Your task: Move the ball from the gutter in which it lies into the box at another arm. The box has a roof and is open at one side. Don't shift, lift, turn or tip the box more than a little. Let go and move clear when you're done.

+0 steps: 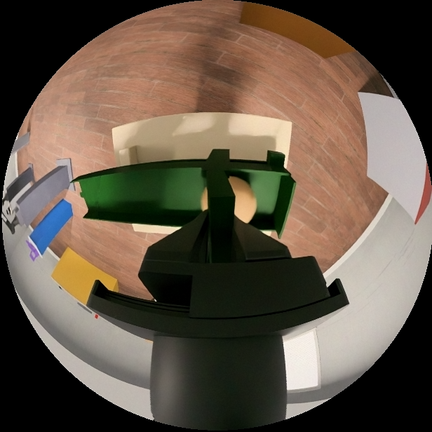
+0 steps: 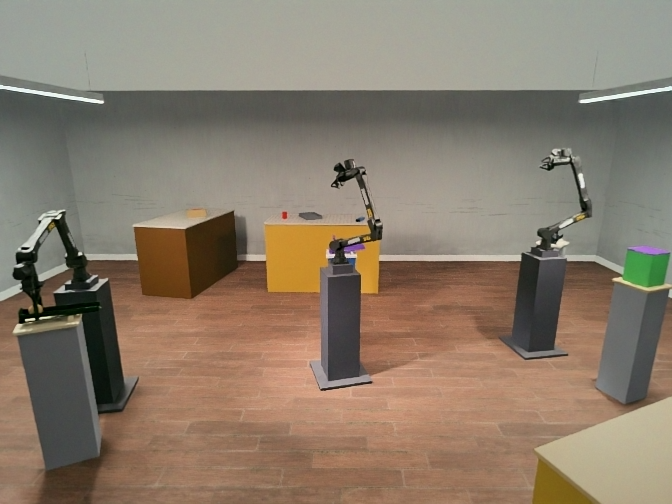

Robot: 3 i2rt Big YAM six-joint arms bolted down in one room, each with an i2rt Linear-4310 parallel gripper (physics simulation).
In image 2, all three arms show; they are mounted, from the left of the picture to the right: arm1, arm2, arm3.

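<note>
A green gutter (image 1: 145, 192) (image 2: 84, 308) lies on the cream top (image 1: 190, 131) (image 2: 66, 324) of a pillar. A pale orange ball (image 1: 245, 200) (image 2: 36, 309) lies in it near its closed end, partly hidden by the gutter's dark upright fin (image 1: 220, 192). Arm1's gripper (image 1: 220, 225) (image 2: 35, 301) is shut on this fin. Arm2's gripper (image 2: 335, 184) and arm3's gripper (image 2: 544, 162) are raised, away from objects; their fingers are too small to judge. A green box (image 2: 644, 268) with a purple roof (image 2: 648, 250) stands at the right, near arm3. Its open side does not show.
Behind arm2 are a blue object (image 2: 347, 262) (image 1: 52, 225) and a purple sheet (image 2: 352, 247), partly hidden. A yellow cabinet (image 2: 298, 257) (image 1: 82, 275) and a brown cabinet (image 2: 162, 260) stand at the back. A cream-topped table (image 2: 624, 444) is at the front right.
</note>
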